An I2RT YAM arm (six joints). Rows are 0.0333 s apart.
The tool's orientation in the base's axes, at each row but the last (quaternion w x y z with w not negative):
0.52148 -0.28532 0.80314 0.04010
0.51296 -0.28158 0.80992 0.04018
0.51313 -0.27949 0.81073 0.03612
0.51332 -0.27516 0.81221 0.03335
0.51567 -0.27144 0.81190 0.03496
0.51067 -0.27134 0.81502 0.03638
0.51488 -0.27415 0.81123 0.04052
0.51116 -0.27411 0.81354 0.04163
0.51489 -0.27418 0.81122 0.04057
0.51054 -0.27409 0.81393 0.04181
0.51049 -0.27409 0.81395 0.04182
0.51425 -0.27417 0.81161 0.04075
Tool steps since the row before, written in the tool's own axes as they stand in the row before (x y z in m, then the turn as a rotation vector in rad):
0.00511 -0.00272 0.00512 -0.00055 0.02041 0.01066
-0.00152 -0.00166 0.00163 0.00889 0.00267 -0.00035
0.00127 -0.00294 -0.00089 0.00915 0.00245 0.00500
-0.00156 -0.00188 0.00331 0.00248 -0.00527 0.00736
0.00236 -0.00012 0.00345 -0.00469 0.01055 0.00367
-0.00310 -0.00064 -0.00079 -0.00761 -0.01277 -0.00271
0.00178 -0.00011 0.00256 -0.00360 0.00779 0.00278
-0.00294 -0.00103 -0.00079 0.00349 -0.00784 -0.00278
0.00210 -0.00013 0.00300 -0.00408 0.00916 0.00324
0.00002 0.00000 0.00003 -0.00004 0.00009 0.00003
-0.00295 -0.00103 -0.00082 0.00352 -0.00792 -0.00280
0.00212 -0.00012 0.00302 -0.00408 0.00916 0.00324
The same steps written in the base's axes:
0.00403 -0.00254 -0.00608 -0.00136 0.02111 -0.00911
0.00262 -0.00018 0.00090 -0.00441 -0.00157 -0.00802
0.00032 -0.00331 0.00001 -0.00004 -0.00002 -0.01071
0.00411 0.00017 0.00020 0.00774 -0.00301 -0.00438
0.00212 0.00010 -0.00360 -0.00052 0.01210 -0.00005
0.00069 0.00045 0.00316 0.00644 -0.00868 0.01056
0.00157 0.00008 -0.00270 -0.00038 0.00901 0.00010
0.00083 0.00004 0.00311 0.00044 -0.00901 0.00000
0.00183 0.00009 -0.00317 -0.00052 0.01053 0.00000
0.00002 0.00000 -0.00003 -0.00001 0.00010 0.00000
0.00081 0.00003 0.00313 0.00045 -0.00910 0.00000
0.00183 0.00010 -0.00320 -0.00052 0.01053 0.00000

